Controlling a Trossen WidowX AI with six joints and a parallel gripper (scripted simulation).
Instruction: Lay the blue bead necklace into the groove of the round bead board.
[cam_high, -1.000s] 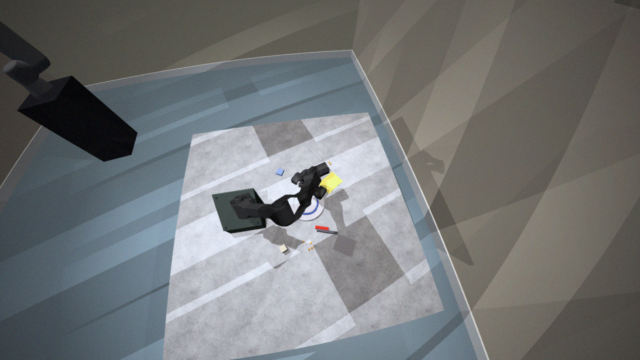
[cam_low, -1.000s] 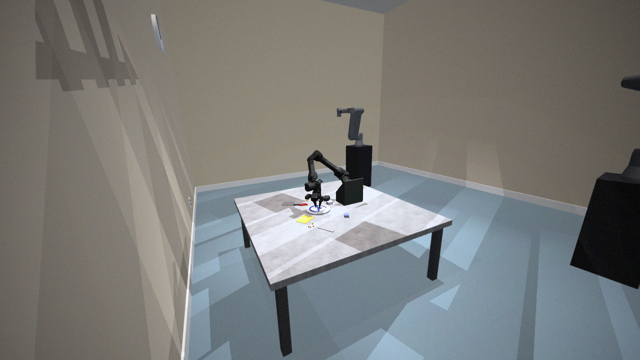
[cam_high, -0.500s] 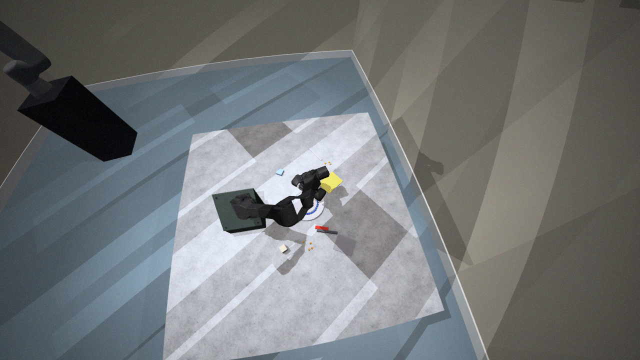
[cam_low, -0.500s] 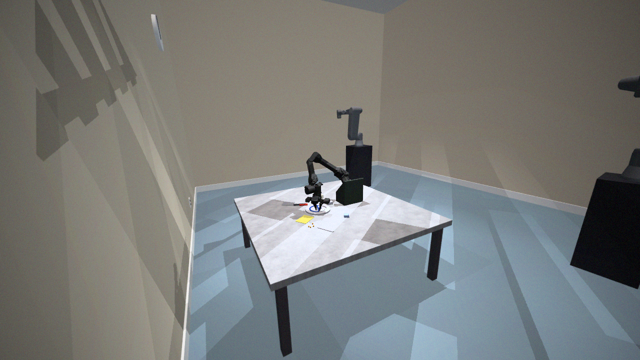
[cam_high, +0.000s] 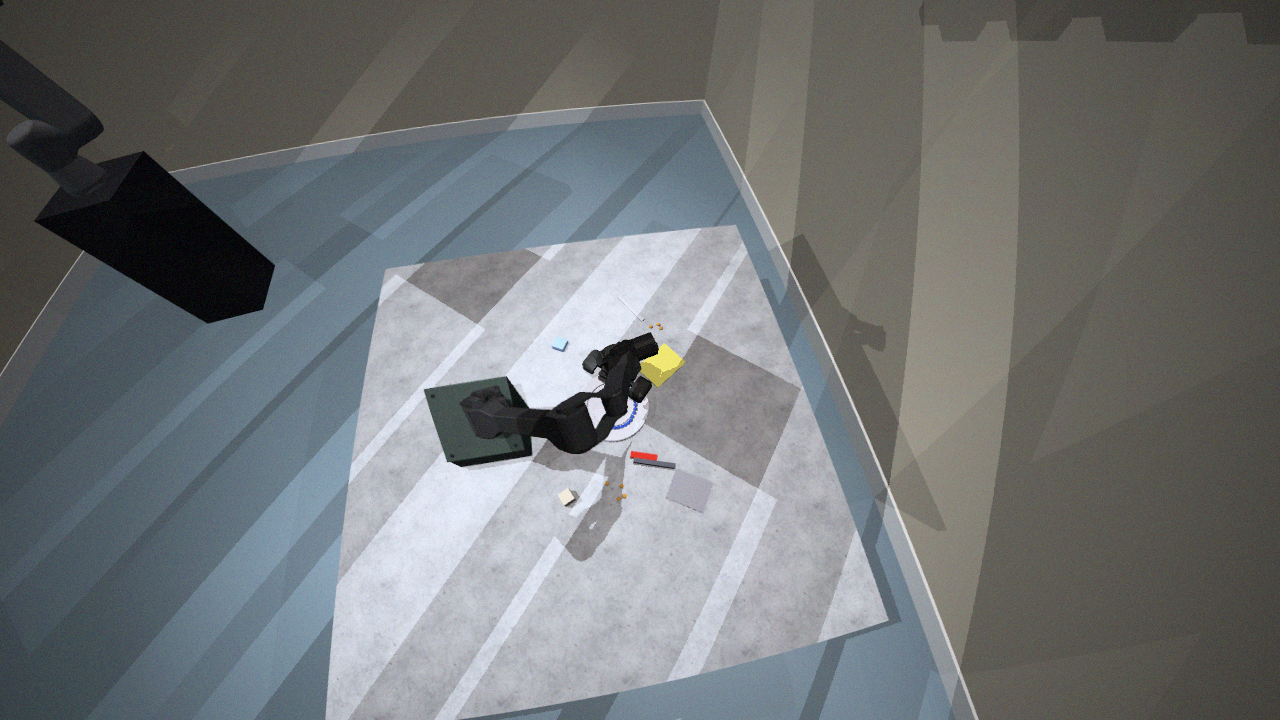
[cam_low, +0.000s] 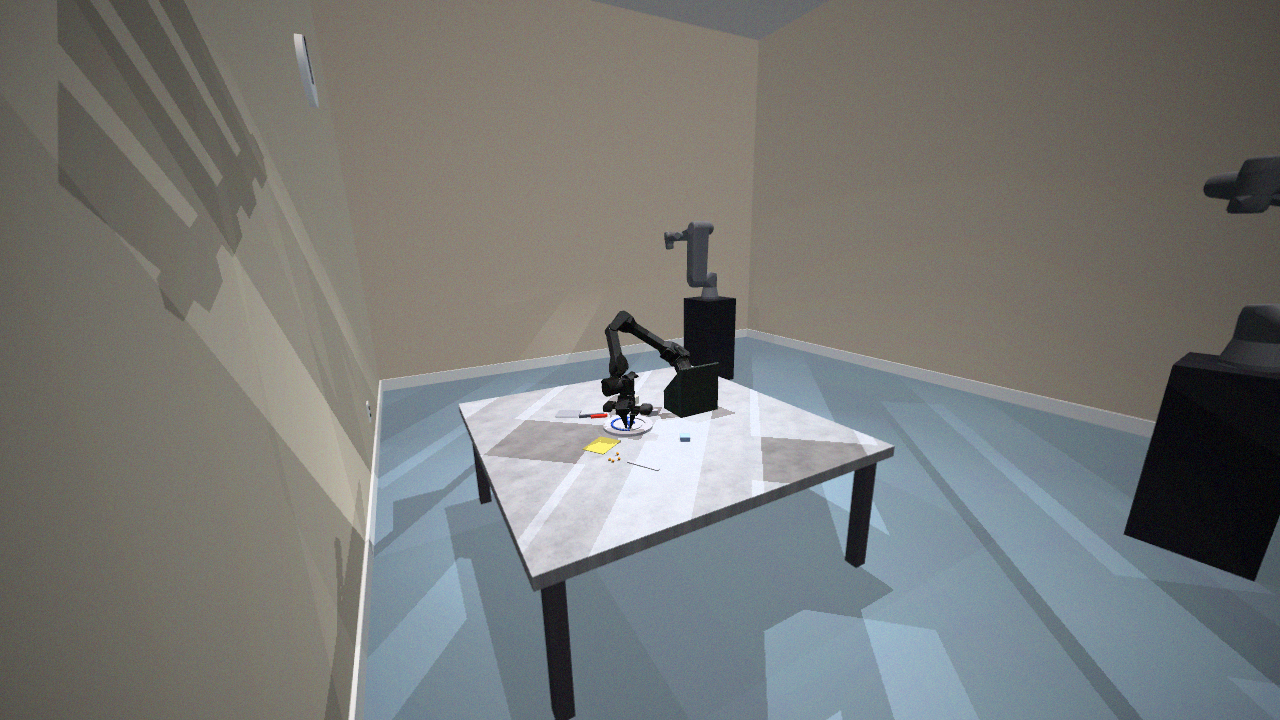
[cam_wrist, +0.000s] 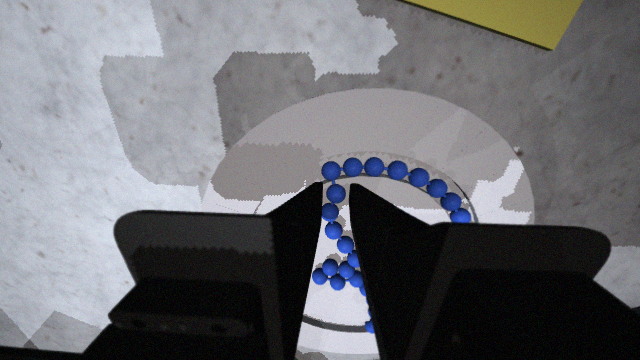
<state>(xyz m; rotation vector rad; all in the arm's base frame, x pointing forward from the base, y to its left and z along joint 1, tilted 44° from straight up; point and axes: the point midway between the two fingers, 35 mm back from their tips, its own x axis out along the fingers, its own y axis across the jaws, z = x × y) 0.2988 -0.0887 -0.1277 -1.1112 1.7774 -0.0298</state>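
Right now the round white bead board is 30 mm behind my gripper tip, 50 mm to the right of it and 10 mm below it. From my gripper tip the other things lie so: blue block 130 mm behind, 180 mm to the left, 10 mm below; then yellow sheet 140 mm ahead, 40 mm to the left, 10 mm below; then grey tool 30 mm ahead, 220 mm to the right, 10 mm below.
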